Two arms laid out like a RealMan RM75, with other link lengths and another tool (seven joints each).
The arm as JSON. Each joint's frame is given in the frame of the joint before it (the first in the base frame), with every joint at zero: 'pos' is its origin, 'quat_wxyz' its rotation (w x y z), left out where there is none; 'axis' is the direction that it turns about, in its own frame. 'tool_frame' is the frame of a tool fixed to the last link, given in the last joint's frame.
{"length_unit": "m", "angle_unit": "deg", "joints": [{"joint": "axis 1", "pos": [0.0, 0.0, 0.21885], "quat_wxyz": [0.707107, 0.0, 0.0, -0.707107], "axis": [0.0, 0.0, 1.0]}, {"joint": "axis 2", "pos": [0.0, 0.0, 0.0], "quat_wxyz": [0.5, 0.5, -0.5, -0.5], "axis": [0.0, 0.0, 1.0]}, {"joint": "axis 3", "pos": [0.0, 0.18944, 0.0], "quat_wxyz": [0.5, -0.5, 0.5, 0.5], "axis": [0.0, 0.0, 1.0]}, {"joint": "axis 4", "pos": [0.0, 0.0, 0.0], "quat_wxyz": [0.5, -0.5, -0.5, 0.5], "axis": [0.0, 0.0, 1.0]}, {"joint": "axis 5", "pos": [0.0, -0.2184, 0.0], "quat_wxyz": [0.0, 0.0, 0.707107, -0.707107], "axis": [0.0, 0.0, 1.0]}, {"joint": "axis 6", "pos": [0.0, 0.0, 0.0], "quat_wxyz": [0.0, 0.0, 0.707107, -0.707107], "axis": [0.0, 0.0, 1.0]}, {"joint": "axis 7", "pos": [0.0, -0.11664, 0.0], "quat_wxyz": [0.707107, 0.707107, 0.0, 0.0], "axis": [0.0, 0.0, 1.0]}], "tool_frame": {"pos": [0.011, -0.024, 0.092], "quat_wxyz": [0.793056, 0.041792, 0.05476, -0.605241]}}
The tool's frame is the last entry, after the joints.
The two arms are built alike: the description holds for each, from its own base.
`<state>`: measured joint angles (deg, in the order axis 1, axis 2, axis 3, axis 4, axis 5, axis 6, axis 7); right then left.
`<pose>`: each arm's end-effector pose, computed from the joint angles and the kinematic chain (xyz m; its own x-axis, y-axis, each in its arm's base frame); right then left.
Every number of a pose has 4 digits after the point.
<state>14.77 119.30 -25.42 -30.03 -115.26 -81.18 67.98 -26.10 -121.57 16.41 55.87 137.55 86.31 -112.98</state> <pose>0.3394 0.2876 -0.0312 0.9032 0.3408 0.2610 0.4242 -0.6157 -0.6640 -0.3163 0.3449 0.0494 -0.7822 0.3975 0.4798 0.6131 0.6285 0.4787</pose>
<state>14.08 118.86 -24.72 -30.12 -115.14 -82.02 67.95 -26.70 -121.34 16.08 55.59 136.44 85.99 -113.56</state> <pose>0.3427 0.2842 -0.0259 0.9067 0.3317 0.2606 0.4170 -0.6118 -0.6721 -0.3121 0.3505 0.0528 -0.7891 0.3901 0.4744 0.6066 0.6162 0.5023</pose>
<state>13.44 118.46 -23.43 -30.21 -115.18 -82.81 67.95 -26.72 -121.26 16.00 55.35 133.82 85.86 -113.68</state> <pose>0.3468 0.2810 -0.0195 0.9119 0.3166 0.2612 0.4062 -0.6054 -0.6845 -0.3061 0.3555 0.0570 -0.7982 0.3854 0.4630 0.5988 0.5910 0.5405</pose>
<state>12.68 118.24 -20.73 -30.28 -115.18 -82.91 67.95 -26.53 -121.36 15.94 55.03 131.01 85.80 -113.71</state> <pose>0.3551 0.2782 -0.0097 0.9234 0.2744 0.2682 0.3819 -0.5900 -0.7114 -0.3003 0.3591 0.0600 -0.8097 0.3809 0.4464 0.5859 0.5657 0.5802</pose>
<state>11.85 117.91 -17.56 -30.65 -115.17 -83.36 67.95 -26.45 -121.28 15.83 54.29 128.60 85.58 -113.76</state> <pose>0.3640 0.2748 0.0035 0.9328 0.2305 0.2770 0.3601 -0.5663 -0.7413 -0.2962 0.3623 0.0624 -0.8218 0.3750 0.4291 0.5698 0.5451 0.6149</pose>
